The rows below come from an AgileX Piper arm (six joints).
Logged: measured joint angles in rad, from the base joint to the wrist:
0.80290, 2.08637, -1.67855, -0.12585, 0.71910, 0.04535
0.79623, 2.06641, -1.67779, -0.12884, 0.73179, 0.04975
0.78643, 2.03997, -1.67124, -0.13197, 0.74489, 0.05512
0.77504, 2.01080, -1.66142, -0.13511, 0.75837, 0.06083
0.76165, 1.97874, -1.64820, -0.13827, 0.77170, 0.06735
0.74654, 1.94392, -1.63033, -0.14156, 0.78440, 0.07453
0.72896, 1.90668, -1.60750, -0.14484, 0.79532, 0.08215
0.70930, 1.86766, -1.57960, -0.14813, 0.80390, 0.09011
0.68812, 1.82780, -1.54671, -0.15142, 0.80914, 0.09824
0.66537, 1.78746, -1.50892, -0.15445, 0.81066, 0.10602
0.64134, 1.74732, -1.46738, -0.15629, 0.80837, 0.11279
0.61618, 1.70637, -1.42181, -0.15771, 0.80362, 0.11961
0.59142, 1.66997, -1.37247, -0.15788, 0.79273, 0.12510
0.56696, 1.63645, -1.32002, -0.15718, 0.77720, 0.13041
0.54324, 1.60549, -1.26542, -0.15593, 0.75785, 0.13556
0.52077, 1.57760, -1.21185, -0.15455, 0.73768, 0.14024
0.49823, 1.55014, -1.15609, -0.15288, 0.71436, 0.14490
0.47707, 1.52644, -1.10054, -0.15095, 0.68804, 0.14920
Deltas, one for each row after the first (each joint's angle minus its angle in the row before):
-0.00667, -0.01996, 0.00076, -0.00299, 0.01269, 0.00440
-0.00980, -0.02644, 0.00655, -0.00313, 0.01310, 0.00537
-0.01139, -0.02917, 0.00982, -0.00314, 0.01348, 0.00571
-0.01339, -0.03206, 0.01322, -0.00316, 0.01333, 0.00652
-0.01511, -0.03482, 0.01787, -0.00329, 0.01270, 0.00718
-0.01758, -0.03724, 0.02283, -0.00328, 0.01092, 0.00762
-0.01966, -0.03902, 0.02790, -0.00329, 0.00858, 0.00796
-0.02118, -0.03986, 0.03289, -0.00329, 0.00524, 0.00813
-0.02275, -0.04034, 0.03779, -0.00303, 0.00152, 0.00778
-0.02403, -0.04014, 0.04154, -0.00184, -0.00229, 0.00677
-0.02516, -0.04095, 0.04557, -0.00142, -0.00475, 0.00682
-0.02476, -0.03640, 0.04934, -0.00017, -0.01089, 0.00549
-0.02446, -0.03352, 0.05245, 0.00070, -0.01553, 0.00531
-0.02372, -0.03096, 0.05460, 0.00125, -0.01935, 0.00515
-0.02247, -0.02789, 0.05357, 0.00138, -0.02017, 0.00468
-0.02254, -0.02746, 0.05576, 0.00167, -0.02332, 0.00466
-0.02116, -0.02370, 0.05555, 0.00193, -0.02632, 0.00430

